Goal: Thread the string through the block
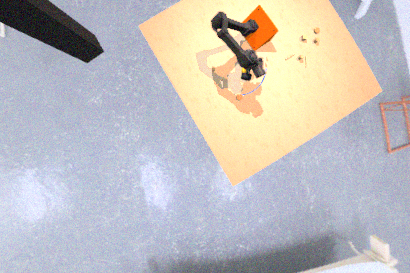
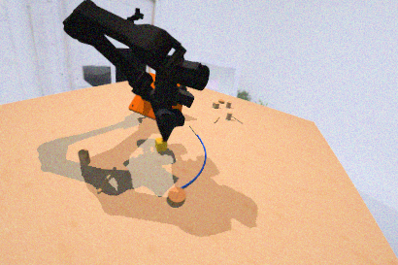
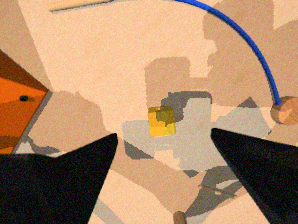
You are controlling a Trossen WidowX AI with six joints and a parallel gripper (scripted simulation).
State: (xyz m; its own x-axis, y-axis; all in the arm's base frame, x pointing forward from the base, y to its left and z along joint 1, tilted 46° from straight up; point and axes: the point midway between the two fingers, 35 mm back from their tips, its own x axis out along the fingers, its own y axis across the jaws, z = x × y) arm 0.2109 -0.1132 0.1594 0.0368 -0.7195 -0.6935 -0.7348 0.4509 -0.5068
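My gripper tip is 40 mm above the yellow wooden block. Round my gripper tip: loose stick (20 mm behind, 190 mm to the right, 60 mm below); then round wooden button (130 mm ahead, 120 mm to the right, 50 mm below); then short wooden cylinder (120 mm behind, 170 mm to the right, 40 mm below).
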